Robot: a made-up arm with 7 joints. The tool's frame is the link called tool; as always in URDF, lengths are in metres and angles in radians. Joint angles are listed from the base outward. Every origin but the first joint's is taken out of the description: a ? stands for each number. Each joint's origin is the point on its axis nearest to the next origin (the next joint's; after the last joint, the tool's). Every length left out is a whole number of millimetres.
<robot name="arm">
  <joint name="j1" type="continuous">
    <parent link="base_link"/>
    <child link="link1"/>
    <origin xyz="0 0 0.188" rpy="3.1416 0 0"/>
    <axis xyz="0 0 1"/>
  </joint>
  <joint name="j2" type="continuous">
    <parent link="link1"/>
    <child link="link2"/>
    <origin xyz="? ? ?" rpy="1.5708 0 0"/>
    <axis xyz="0 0 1"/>
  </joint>
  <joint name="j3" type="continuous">
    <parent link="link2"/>
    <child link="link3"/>
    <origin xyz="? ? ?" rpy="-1.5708 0 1.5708"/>
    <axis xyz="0 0 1"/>
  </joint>
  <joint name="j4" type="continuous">
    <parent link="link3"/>
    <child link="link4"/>
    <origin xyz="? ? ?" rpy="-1.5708 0 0"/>
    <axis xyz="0 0 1"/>
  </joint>
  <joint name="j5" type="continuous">
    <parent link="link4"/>
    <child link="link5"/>
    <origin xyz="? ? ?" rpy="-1.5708 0 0"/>
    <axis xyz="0 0 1"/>
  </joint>
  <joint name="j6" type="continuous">
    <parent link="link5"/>
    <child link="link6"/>
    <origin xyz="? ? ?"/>
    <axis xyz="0 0 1"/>
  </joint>
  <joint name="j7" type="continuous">
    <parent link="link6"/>
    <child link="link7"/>
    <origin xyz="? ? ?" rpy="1.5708 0 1.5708"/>
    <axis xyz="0 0 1"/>
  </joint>
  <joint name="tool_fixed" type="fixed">
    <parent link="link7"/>
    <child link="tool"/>
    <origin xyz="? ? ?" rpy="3.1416 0 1.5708"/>
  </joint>
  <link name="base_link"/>
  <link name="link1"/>
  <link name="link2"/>
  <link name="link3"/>
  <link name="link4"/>
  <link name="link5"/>
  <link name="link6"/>
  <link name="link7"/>
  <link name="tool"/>
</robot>
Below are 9 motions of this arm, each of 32 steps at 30 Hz.
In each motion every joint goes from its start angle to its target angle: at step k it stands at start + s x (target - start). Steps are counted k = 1, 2, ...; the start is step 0. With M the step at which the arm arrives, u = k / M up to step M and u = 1 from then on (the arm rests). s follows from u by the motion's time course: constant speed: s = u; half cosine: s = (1 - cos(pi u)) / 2; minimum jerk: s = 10 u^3 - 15 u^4 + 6 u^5.
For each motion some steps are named. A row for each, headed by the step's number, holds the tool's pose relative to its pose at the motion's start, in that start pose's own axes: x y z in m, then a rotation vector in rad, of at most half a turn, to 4 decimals.
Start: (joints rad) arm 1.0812 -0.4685 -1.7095 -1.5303 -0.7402 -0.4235 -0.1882
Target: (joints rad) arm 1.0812 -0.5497 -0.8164 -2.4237 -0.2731 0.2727 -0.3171
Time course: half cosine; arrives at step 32
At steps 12, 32:
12: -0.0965 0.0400 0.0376 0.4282 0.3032 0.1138
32: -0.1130 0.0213 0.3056 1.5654 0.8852 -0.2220

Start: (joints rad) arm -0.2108 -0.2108 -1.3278 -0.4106 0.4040 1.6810 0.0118
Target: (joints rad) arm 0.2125 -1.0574 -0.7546 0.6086 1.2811 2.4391 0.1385
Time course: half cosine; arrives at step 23
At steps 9, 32:
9: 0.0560 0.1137 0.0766 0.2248 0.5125 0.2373
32: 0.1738 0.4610 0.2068 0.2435 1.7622 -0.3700

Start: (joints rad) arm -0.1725 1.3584 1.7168 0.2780 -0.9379 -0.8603 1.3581
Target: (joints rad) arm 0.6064 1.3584 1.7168 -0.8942 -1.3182 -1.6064 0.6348
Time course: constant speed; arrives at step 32
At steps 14, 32:
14: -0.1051 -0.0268 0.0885 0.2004 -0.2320 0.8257
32: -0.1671 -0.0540 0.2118 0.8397 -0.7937 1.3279

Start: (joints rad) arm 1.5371 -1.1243 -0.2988 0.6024 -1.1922 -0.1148 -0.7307
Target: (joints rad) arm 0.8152 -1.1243 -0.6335 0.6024 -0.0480 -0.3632 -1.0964
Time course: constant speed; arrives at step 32
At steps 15, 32:
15: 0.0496 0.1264 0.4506 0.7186 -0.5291 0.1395
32: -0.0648 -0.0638 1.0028 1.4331 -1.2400 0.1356

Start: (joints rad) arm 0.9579 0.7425 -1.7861 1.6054 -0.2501 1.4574 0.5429
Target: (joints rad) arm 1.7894 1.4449 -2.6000 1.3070 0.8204 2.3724 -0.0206
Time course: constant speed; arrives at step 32
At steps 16, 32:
16: 0.2668 0.2837 -0.1654 0.9864 -0.3682 0.5967
32: 0.4826 0.5260 -0.0943 1.7050 -0.7072 1.8708

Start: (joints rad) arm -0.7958 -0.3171 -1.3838 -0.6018 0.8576 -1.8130 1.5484
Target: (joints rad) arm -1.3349 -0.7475 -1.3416 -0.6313 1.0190 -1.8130 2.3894
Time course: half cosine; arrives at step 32
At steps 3, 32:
3: -0.0043 -0.0016 -0.0014 0.0031 -0.0006 -0.0039
32: -0.1898 -0.1274 -0.0453 0.1299 0.1117 -0.1798

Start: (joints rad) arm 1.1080 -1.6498 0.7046 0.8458 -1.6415 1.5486 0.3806
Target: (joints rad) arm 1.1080 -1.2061 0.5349 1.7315 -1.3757 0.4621 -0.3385
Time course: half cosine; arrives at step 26
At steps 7, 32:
7: -0.0091 0.0020 0.0035 -0.0500 -0.1128 0.1122
32: -0.0506 -0.0119 0.0494 -0.4975 -0.4241 0.3638

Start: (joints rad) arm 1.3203 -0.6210 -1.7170 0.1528 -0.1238 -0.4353 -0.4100
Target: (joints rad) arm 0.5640 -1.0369 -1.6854 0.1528 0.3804 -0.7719 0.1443
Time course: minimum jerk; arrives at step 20
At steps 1, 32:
1: -0.0003 0.0007 0.0001 0.0009 0.0002 0.0000
32: -0.2732 0.4660 0.2840 0.7742 0.2884 -0.0474

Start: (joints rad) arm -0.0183 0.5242 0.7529 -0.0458 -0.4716 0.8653 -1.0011
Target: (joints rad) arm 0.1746 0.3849 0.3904 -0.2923 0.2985 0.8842 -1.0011
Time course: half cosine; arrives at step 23
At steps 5, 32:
5: 0.0454 0.0312 -0.0115 0.0903 -0.1098 -0.0315
32: 0.4256 0.1794 0.1368 0.7263 -1.0335 -0.2723

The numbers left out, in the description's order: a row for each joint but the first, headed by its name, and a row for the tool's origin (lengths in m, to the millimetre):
j2: 0.337 -0.24 0
j3: 0.024 0.09 0
j4: 0.217 -0.098 0
j5: 0.048 -0.095 0
j6: 0.138 0.038 0
j7: 0.165 -0.143 0
tool: 0.153 0.005 0

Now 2 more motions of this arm.
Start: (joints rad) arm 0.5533 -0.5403 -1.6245 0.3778 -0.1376 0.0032 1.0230
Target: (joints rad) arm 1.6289 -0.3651 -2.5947 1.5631 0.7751 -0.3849 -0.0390
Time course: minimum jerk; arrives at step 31
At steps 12, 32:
12: 0.0794 0.3339 0.2049 0.6491 -0.2069 0.2005
32: -0.0152 0.5418 1.0506 1.9047 -1.4975 0.6089

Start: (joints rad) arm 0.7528 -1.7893 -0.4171 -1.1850 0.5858 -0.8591 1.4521
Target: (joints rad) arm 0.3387 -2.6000 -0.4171 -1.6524 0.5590 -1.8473 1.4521
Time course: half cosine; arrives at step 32
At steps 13, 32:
13: -0.0224 0.0297 0.1866 0.1271 -0.4012 0.0851
32: -0.1091 -0.0564 0.5626 0.4042 -1.0898 -0.0130

